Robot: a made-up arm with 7 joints. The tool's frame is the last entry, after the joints. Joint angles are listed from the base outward.
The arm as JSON. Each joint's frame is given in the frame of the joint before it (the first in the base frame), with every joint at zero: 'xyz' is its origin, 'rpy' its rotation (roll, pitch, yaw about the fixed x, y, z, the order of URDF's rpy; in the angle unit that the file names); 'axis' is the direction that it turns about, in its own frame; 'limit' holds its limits. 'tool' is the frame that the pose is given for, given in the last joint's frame.
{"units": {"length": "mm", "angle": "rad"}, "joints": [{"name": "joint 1", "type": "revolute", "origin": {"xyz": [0.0, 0.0, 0.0], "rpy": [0.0, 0.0, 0.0]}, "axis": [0.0, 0.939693, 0.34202], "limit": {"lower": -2.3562, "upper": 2.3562}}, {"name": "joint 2", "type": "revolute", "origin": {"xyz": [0.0, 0.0, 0.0], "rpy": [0.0, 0.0, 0.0]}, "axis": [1.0, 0.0, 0.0], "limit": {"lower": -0.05, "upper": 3.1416}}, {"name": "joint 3", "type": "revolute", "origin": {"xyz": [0.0, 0.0, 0.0], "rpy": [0.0, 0.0, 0.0]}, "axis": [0.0, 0.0, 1.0], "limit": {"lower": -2.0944, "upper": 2.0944}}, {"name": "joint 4", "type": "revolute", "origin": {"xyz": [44.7, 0.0, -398.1], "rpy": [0.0, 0.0, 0.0]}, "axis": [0.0, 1.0, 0.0], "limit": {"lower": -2.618, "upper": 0.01}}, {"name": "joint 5", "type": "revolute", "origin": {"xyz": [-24.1, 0.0, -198.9], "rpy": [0.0, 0.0, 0.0]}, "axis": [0.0, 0.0, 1.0], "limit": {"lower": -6.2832, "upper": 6.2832}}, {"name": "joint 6", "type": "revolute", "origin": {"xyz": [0.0, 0.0, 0.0], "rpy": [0.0, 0.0, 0.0]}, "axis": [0.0, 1.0, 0.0], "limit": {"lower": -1.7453, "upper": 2.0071}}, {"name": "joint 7", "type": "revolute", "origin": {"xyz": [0.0, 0.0, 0.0], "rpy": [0.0, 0.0, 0.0]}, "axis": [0.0, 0.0, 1.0], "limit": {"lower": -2.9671, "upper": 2.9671}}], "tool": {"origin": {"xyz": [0.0, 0.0, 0.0], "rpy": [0.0, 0.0, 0.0]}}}
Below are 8 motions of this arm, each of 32 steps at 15 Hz.
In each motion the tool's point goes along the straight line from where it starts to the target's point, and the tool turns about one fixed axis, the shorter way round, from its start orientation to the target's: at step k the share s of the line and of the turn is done. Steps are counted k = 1, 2, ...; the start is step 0. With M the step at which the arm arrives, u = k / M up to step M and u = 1 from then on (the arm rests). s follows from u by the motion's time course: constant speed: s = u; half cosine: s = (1 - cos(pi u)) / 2; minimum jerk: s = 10 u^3 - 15 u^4 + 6 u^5.
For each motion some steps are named. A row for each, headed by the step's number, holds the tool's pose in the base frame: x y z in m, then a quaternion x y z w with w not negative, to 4 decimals.
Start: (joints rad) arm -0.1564 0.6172 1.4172 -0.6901 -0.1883 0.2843 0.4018
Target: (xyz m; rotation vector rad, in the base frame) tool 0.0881 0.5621 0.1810 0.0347 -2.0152 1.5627
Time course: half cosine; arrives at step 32
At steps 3, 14, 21, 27, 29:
3: 0.1017 0.4502 -0.3539 0.2687 -0.4250 0.6450 0.5754
14: 0.0964 0.4938 -0.1457 0.1740 -0.5725 0.6421 0.4792
21: 0.0918 0.5319 0.0365 0.0853 -0.6830 0.6185 0.3791
27: 0.0889 0.5554 0.1487 0.0292 -0.7408 0.5944 0.3115
29: 0.0884 0.5596 0.1692 0.0189 -0.7505 0.5892 0.2987

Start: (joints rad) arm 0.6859 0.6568 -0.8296 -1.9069 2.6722 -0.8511 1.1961
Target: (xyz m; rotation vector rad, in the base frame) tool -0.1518 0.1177 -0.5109 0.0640 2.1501 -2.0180
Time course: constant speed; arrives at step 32
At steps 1, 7, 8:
1: -0.1237 0.0824 -0.4063 0.1555 0.0551 -0.9840 0.0666
7: -0.1292 0.0892 -0.4265 0.1346 0.2007 -0.9674 0.0761
8: -0.1301 0.0904 -0.4299 0.1308 0.2246 -0.9625 0.0775

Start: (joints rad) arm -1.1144 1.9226 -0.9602 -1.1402 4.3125 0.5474 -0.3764
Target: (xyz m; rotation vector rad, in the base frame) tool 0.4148 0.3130 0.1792 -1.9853 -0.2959 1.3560
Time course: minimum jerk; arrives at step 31
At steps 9, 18, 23, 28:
9: 0.2422 0.4392 0.2002 -0.7608 -0.4503 0.3754 0.2783
18: 0.3434 0.3652 0.1879 -0.7779 -0.2581 0.4705 0.3270
23: 0.3920 0.3297 0.1820 -0.7726 -0.1607 0.5082 0.3449
28: 0.4132 0.3142 0.1794 -0.7676 -0.1176 0.5229 0.3515

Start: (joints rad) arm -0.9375 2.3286 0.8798 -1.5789 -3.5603 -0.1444 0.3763
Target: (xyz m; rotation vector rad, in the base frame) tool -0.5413 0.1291 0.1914 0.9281 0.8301 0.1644
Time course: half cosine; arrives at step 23
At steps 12, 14, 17, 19, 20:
12: -0.3738 0.1533 0.2946 0.5726 0.6403 0.2100 0.4670
14: -0.4217 0.1463 0.2651 0.5448 0.5805 0.1755 0.5791
17: -0.4842 0.1373 0.2266 0.4939 0.4869 0.1257 0.7093
19: -0.5151 0.1329 0.2075 0.4630 0.4349 0.0996 0.7658
20: -0.5264 0.1312 0.2006 0.4509 0.4151 0.0899 0.7851

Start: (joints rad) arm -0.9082 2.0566 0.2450 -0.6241 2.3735 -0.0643 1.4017
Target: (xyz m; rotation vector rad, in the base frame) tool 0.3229 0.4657 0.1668 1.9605 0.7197 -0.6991
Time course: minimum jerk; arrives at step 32
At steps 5, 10, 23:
5: 0.0057 0.4689 0.3535 0.7574 0.5787 -0.2190 0.2084
10: 0.0548 0.4684 0.3246 0.7707 0.5389 -0.2314 0.2492
23: 0.2774 0.4662 0.1936 0.7959 0.3364 -0.2763 0.4209

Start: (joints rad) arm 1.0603 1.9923 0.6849 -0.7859 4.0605 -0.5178 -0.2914
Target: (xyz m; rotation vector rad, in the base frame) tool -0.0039 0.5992 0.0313 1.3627 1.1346 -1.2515
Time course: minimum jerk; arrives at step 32
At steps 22, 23, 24, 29, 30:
22: 0.0313 0.5864 0.0522 0.4935 0.5203 -0.5858 0.3778
23: 0.0233 0.5893 0.0474 0.5084 0.5080 -0.5696 0.3987
24: 0.0163 0.5918 0.0433 0.5211 0.4969 -0.5550 0.4167
29: -0.0025 0.5987 0.0321 0.5530 0.4648 -0.5132 0.4634
30: -0.0035 0.5990 0.0316 0.5546 0.4631 -0.5110 0.4657

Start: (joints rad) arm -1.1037 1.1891 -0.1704 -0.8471 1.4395 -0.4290 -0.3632
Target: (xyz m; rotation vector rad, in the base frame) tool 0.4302 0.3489 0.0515 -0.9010 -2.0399 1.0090
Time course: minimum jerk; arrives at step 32
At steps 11, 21, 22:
11: 0.4265 0.3658 0.1010 0.0101 -0.9279 0.2152 0.3042
21: 0.4291 0.3538 0.0659 -0.2461 -0.8419 0.3434 0.3358
22: 0.4293 0.3528 0.0630 -0.2666 -0.8312 0.3528 0.3371

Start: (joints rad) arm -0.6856 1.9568 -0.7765 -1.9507 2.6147 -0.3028 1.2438
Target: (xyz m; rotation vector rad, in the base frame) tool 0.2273 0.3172 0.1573 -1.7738 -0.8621 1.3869
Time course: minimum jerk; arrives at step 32
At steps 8, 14, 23, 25, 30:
8: 0.2290 0.3335 0.1146 -0.6191 -0.3676 0.5537 0.4183
14: 0.2285 0.3284 0.1280 -0.6411 -0.3574 0.5492 0.3996
23: 0.2276 0.3197 0.1507 -0.6770 -0.3394 0.5402 0.3669
25: 0.2274 0.3185 0.1538 -0.6818 -0.3369 0.5388 0.3623
30: 0.2273 0.3172 0.1572 -0.6870 -0.3341 0.5373 0.3574

